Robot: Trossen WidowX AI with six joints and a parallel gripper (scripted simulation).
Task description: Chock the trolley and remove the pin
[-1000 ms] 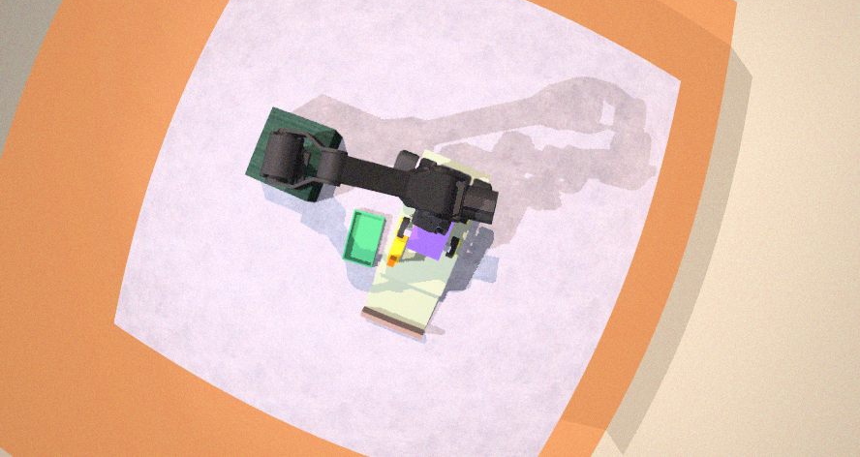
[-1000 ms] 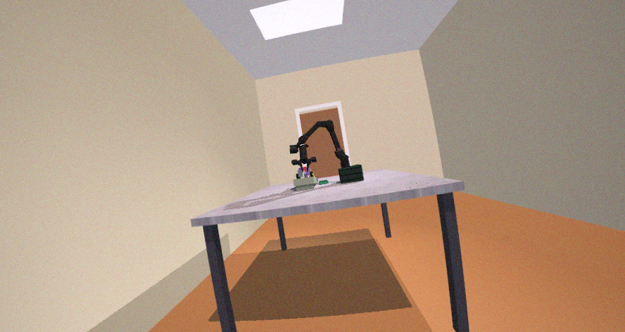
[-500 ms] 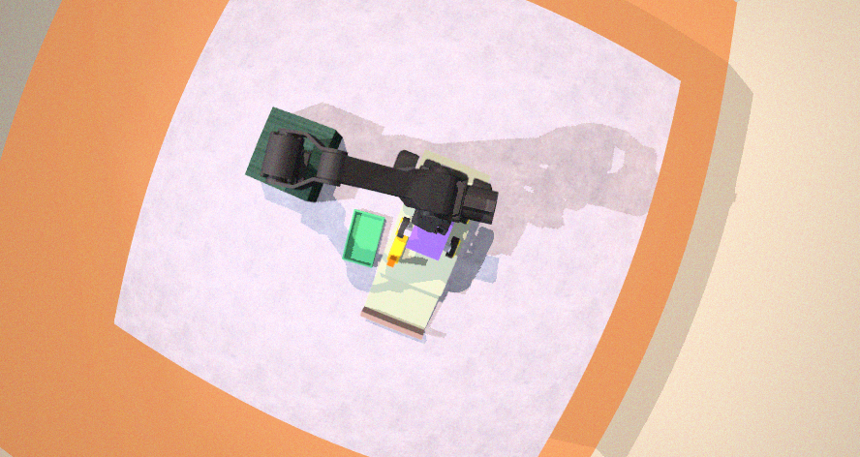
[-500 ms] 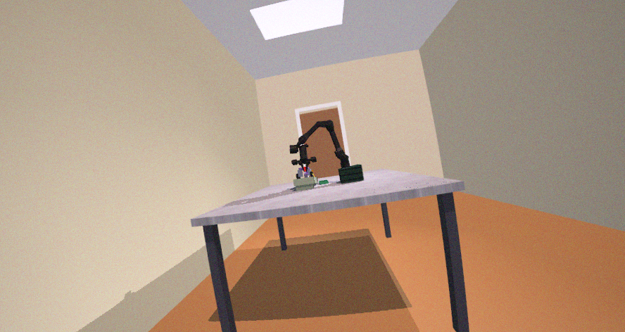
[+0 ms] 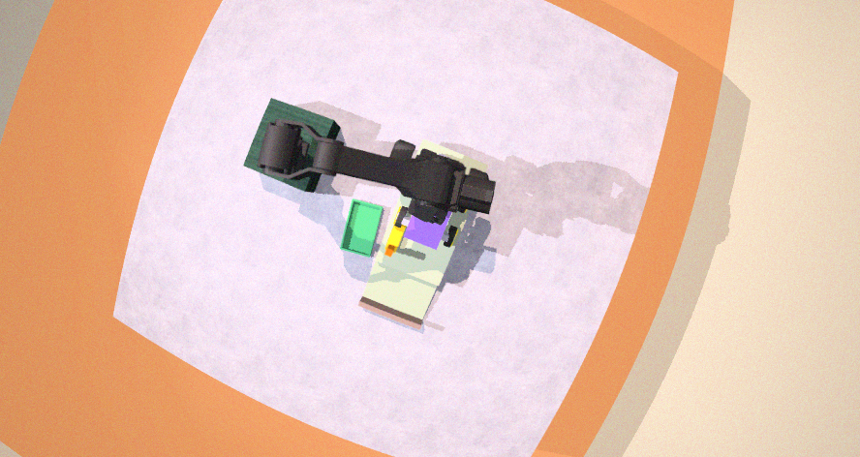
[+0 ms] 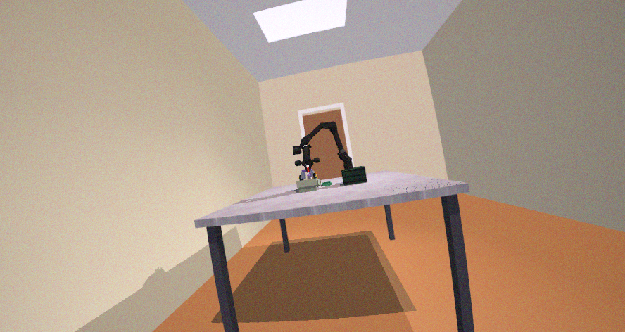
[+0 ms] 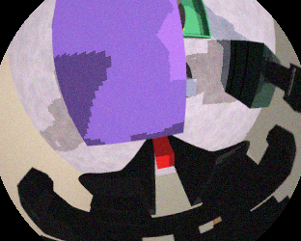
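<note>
My gripper tip is now 3 cm past the yellow chock, 18 cm to the left of it and 5 cm above it. From my gripper tip the other things lie so: red-headed stop pin: right at my gripper tip; purple-topped trolley: 2 cm ahead, 9 cm to the right, 2 cm below; ramp: 2 cm ahead, 10 cm to the right, 9 cm below.
</note>
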